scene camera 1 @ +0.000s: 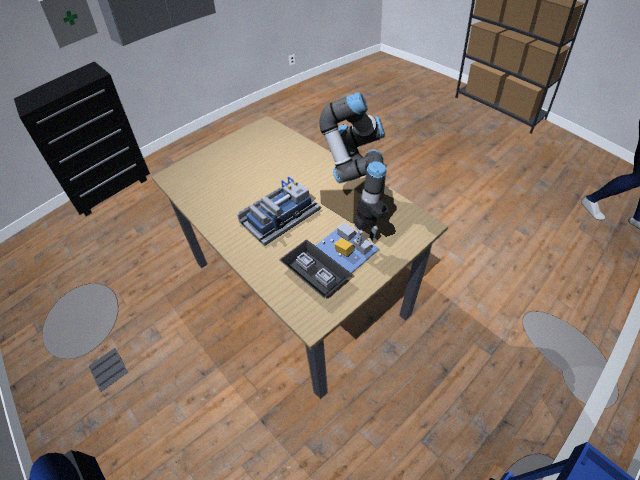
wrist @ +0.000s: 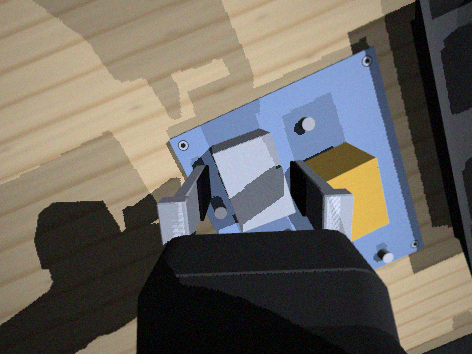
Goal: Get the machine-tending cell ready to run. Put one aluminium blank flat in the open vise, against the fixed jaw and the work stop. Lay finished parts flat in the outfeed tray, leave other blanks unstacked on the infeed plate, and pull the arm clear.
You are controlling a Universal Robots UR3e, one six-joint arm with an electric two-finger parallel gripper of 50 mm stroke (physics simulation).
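Places are measured from the arm's base along level axes (x up, y left, z back), in metres.
Pixels of known places: gripper, fingertip midpoint: (scene camera 1: pixel 364 240) (wrist: pixel 249 179).
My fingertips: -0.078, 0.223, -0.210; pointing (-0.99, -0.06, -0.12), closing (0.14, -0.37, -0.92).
Observation:
Ahead of a thing's pixels: the offset from my fingertips to its top centre, as dx, dy, dz. "spot": to the spot under its first point. Level surfaces: height alone.
My gripper (scene camera 1: pixel 367 235) (wrist: pixel 249 179) is open, pointing down over the blue infeed plate @[-0.047, -0.056, -0.042] (scene camera 1: pixel 326 251) (wrist: pixel 320 87). In the wrist view a grey blank @[-0.011, -0.009, -0.003] (wrist: pixel 255 180) lies between the spread fingers, not gripped; it shows in the scene view as the right-hand blank (scene camera 1: pixel 364 246). Another grey blank @[-0.011, -0.101, +0.007] (scene camera 1: pixel 345 230) lies on the plate's far side, hidden in the wrist view. A yellow block @[-0.001, -0.051, -0.061] (scene camera 1: pixel 343 246) (wrist: pixel 367 200) sits beside the right finger. The vise @[+0.044, -0.390, -0.093] (scene camera 1: pixel 261 219) stands at the table's left; its jaw gap is too small to read. Two finished parts @[spot: -0.022, -0.113, -0.206] (scene camera 1: pixel 305 260) @[spot: -0.023, -0.009, -0.213] (scene camera 1: pixel 324 277) lie apart in the dark outfeed tray @[spot: -0.015, -0.102, -0.272] (scene camera 1: pixel 294 271).
Small upright pegs (wrist: pixel 308 124) (wrist: pixel 386 256) stand on the infeed plate near the blocks. The tray's wall runs close beside the plate, on the right in the wrist view. The arm reaches over the back right of the wooden table @[dx -0.055] (scene camera 1: pixel 222 170).

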